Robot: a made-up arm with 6 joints. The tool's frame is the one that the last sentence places. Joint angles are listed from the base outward.
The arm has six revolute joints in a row. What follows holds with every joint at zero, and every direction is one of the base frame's.
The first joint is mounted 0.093 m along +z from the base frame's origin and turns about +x.
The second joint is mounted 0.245 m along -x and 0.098 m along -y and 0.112 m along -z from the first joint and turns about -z.
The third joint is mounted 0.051 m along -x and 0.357 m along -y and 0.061 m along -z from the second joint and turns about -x.
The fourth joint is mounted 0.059 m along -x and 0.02 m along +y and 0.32 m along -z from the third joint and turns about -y.
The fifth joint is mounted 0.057 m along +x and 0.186 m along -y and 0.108 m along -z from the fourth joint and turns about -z.
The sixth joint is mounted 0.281 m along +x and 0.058 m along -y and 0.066 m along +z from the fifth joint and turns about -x.
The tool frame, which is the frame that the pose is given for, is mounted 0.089 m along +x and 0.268 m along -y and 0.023 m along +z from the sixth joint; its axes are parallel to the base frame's.
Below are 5 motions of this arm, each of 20 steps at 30 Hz.
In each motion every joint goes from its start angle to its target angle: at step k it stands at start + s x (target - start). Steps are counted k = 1, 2, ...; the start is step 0. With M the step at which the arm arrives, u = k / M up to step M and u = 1 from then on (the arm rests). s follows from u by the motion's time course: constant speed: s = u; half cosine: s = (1 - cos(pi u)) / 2; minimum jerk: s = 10 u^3 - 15 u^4 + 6 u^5.
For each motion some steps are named. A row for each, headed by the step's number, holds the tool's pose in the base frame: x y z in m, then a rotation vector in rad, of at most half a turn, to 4 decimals.
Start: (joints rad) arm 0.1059 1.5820 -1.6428 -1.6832 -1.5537 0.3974
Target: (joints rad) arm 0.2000 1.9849 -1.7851 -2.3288 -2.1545 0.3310
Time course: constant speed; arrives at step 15
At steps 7, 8, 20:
7: -0.0407 -0.0209 0.2655 1.0228 -1.7178 1.2406
8: -0.0581 -0.0198 0.2758 1.0170 -1.7552 1.2815
20: -0.1813 -0.0237 0.3172 0.9617 -2.0007 1.5704

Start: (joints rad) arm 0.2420 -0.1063 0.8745 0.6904 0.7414 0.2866
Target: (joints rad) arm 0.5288 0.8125 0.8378 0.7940 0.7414 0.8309
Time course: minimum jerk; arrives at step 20
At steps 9, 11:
9: -0.5516 -0.9333 -0.0391 -0.7787 -0.5439 -0.9149
11: -0.6864 -0.8439 -0.0498 -0.8865 -0.3717 -1.0720

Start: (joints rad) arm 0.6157 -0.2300 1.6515 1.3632 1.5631 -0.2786
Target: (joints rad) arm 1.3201 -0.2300 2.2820 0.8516 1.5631 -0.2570
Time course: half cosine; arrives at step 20
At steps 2, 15, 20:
2: -0.1141 -1.0472 -0.1541 0.6342 -1.6172 -0.1990
15: -0.3183 -0.7917 -0.3066 0.3035 -1.5743 -0.6658
20: -0.3558 -0.7351 -0.3151 0.2429 -1.5496 -0.7514

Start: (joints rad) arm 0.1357 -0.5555 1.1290 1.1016 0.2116 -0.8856
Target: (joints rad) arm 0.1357 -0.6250 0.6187 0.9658 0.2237 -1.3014
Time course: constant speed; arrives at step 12
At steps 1, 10, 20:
1: 0.3449 -0.5434 0.2212 0.2910 -0.8551 1.2946
10: 0.4783 -0.5273 -0.0076 0.9419 -0.6437 1.2430
20: 0.4949 -0.5085 -0.0602 1.0885 -0.5933 1.2279

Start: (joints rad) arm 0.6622 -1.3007 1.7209 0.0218 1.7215 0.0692
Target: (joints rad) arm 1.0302 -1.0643 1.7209 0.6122 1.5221 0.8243
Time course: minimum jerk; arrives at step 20
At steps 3, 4, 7, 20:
3: 0.2235 -0.7487 -0.0480 0.3401 -1.5091 -0.9069
4: 0.2191 -0.7488 -0.0550 0.3338 -1.4976 -0.9189
7: 0.1936 -0.7464 -0.0940 0.2977 -1.4332 -0.9845
20: 0.0658 -0.6817 -0.2519 0.1326 -1.1668 -1.2480

